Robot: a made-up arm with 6 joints. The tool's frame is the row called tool.
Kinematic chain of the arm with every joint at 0, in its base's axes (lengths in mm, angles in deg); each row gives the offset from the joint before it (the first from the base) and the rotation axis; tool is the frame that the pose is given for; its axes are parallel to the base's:
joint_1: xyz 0 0 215.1 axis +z
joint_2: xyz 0 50.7 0 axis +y
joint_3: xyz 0 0 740.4 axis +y
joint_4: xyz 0 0 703.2 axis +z
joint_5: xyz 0 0 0 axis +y
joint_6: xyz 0 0 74.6 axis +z
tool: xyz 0 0 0
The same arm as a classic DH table. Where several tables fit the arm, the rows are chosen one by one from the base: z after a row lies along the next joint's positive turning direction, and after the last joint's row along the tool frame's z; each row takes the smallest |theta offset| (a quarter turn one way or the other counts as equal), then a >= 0, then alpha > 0; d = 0 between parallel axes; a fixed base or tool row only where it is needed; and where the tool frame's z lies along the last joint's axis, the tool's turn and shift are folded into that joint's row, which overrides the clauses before.
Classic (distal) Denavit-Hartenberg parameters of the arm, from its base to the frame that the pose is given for. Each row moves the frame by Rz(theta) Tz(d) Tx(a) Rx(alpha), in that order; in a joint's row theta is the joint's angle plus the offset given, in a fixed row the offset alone. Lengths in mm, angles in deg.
joint_1: theta offset 0.00; d 215.1; a 0.0; alpha -90.00
joint_2: theta offset -90.00; d 0.0; a 740.4; alpha 0.00
joint_3: theta offset 90.00; d 50.7; a 0.0; alpha 90.00
joint_4: theta offset 0.00; d 703.2; a 0.0; alpha -90.00
joint_5: theta offset 0.00; d 0.0; a 0.0; alpha 90.00
joint_6: theta offset 0.00; d 74.6; a 0.0; alpha 0.00

